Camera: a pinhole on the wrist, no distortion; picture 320 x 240 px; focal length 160.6 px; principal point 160.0 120.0 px. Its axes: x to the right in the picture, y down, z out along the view. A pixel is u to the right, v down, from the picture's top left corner.
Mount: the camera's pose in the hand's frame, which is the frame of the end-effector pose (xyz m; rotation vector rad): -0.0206 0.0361 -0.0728 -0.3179 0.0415 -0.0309
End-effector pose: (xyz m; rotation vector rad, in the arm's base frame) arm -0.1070 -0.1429 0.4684 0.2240 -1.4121 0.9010
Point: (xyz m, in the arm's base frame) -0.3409 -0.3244 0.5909
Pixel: 191 45
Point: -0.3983 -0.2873 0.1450
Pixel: 10 149
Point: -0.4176 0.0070 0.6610
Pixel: 300 179
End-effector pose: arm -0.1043 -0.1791 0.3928 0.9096 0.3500 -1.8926
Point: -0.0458 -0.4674 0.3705
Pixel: 287 176
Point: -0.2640 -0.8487 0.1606
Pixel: outside the picture
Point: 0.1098 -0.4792 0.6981
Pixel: 130 194
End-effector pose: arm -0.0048 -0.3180 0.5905 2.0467 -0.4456 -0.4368
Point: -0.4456 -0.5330 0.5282
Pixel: 65 90
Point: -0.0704 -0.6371 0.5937
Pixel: 203 127
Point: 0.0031 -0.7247 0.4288
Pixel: 242 76
